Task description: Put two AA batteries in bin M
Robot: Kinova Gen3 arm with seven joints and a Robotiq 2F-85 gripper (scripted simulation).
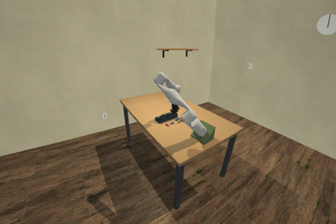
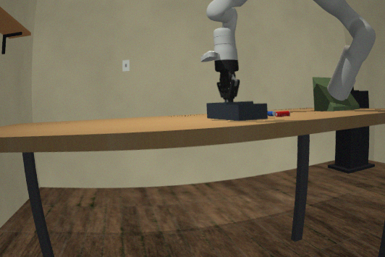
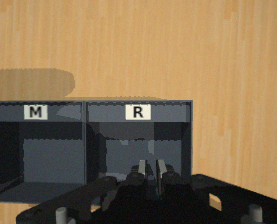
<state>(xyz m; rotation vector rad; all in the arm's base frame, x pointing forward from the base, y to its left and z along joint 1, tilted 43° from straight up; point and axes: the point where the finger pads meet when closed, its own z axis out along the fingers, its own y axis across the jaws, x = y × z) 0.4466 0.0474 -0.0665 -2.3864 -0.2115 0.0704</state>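
Right now my hand is 1 cm short of the dark bin, 10 cm to the right of it and 1 cm above it. The rest, counted from my hand: red AA battery (12 cm behind, 3 cm to the right, 3 cm below); then black screw (12 cm behind, 2 cm to the left, 3 cm below); then green 9V battery (7 cm behind, 11 cm to the right, 3 cm below).
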